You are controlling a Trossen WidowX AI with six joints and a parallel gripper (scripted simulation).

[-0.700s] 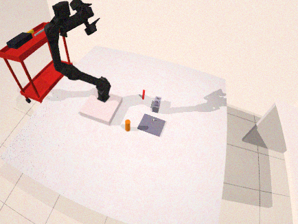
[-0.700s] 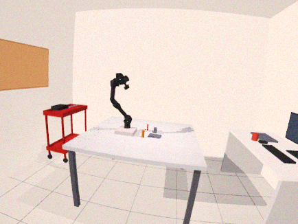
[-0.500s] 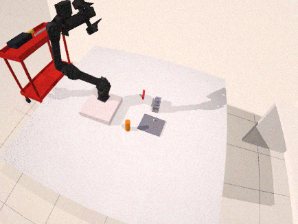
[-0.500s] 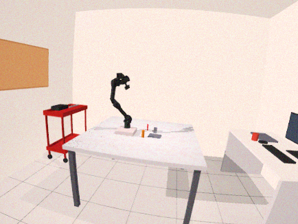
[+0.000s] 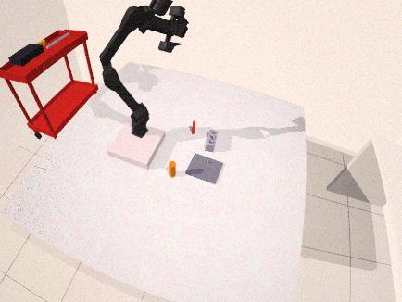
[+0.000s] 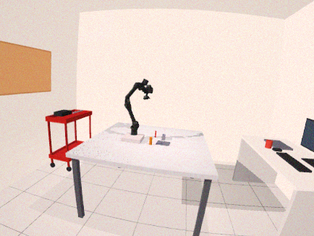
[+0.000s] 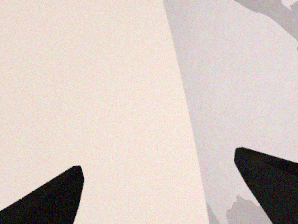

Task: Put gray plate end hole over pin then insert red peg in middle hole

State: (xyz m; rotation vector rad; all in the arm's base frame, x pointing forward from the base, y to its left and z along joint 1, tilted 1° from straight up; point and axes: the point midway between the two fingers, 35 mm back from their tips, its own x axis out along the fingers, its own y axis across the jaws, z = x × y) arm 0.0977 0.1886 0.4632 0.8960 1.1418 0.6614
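Right now my gripper tip is 450 mm above the gray plate, 220 mm short of it and 80 mm to the left of it. Also, from my gripper tip: orange cylinder 450 mm below, 320 mm to the right, 140 mm ahead; red peg 450 mm below, 110 mm ahead, 60 mm to the right; dark base 480 mm below, 250 mm ahead, 210 mm to the right.
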